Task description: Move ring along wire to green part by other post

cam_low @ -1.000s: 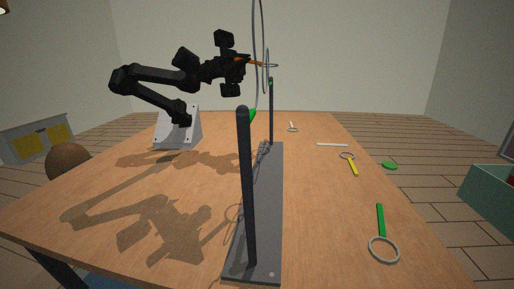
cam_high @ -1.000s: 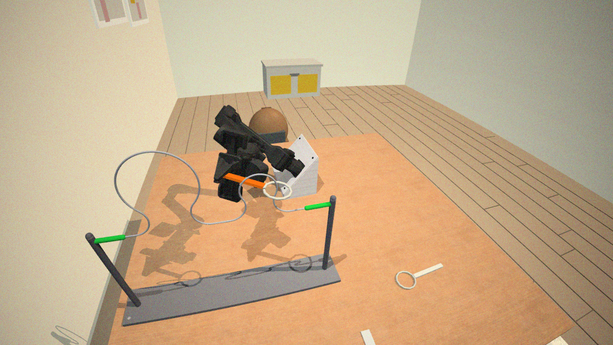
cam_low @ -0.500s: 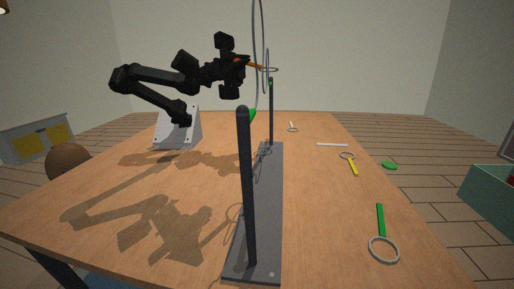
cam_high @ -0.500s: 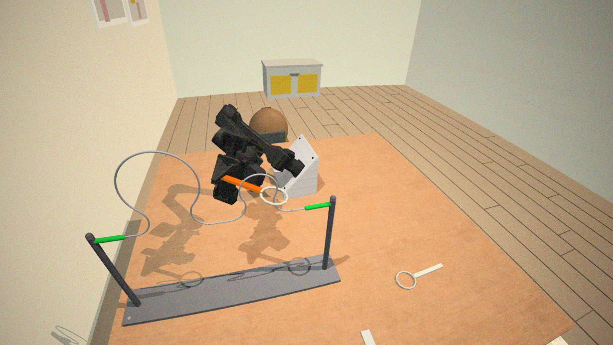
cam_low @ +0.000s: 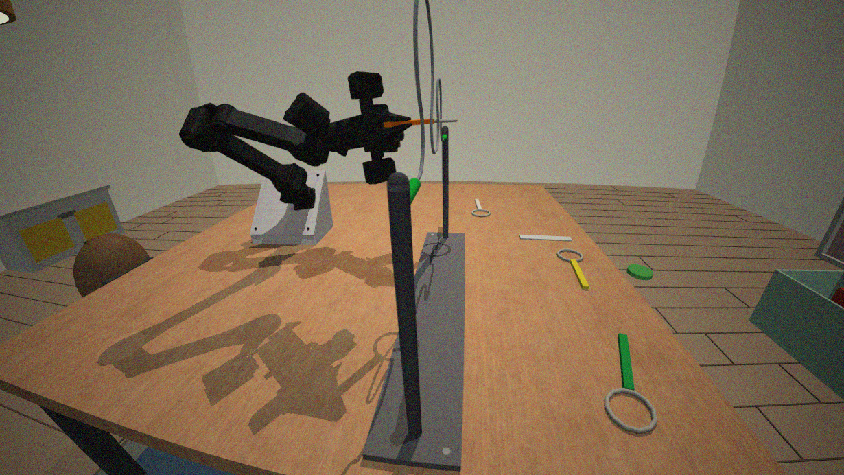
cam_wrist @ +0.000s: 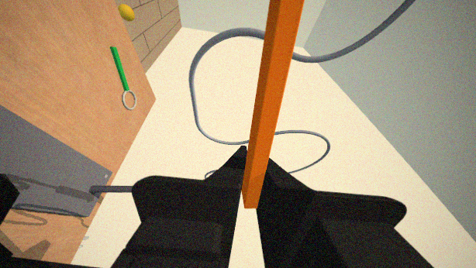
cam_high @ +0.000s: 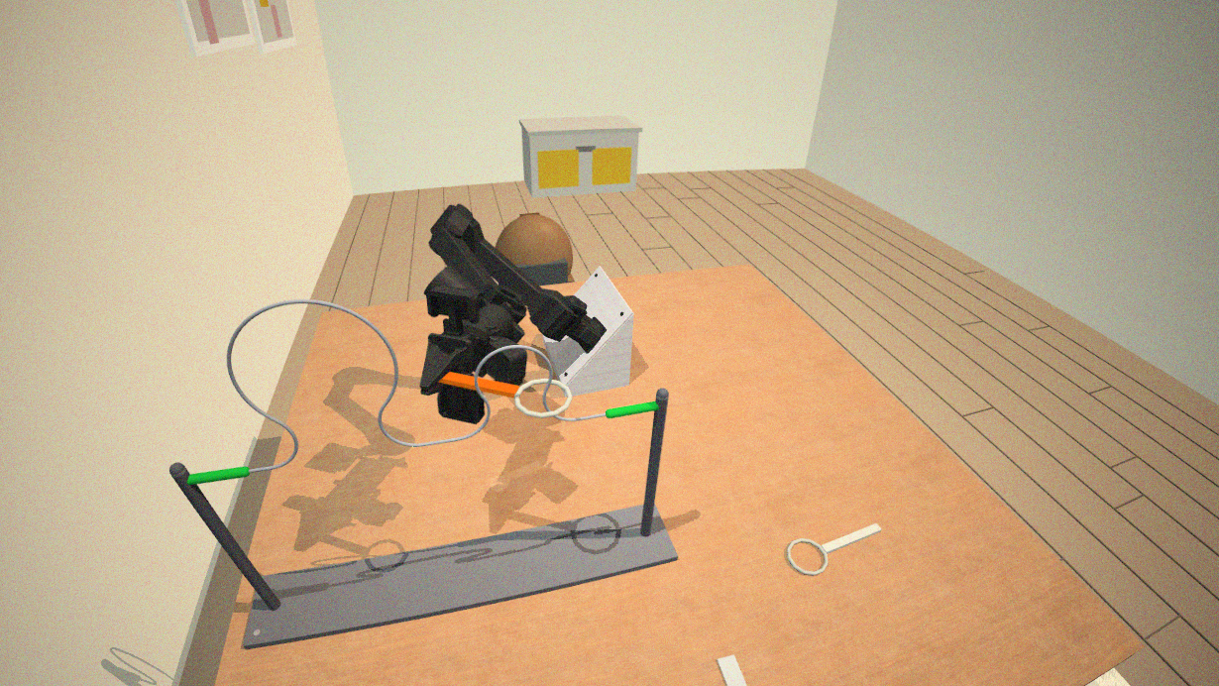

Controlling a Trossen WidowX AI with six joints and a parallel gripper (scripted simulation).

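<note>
Right now my gripper tip is 9 cm to the right of the orange-handled ring and 3 cm short of it. Also, from my gripper tip: white strip: 37 cm ahead, 33 cm below, 28 cm to the left; then green-handled ring: 33 cm below, 30 cm ahead, 23 cm to the right; then ring with handle: 38 cm ahead, 33 cm below, 12 cm to the left.
</note>
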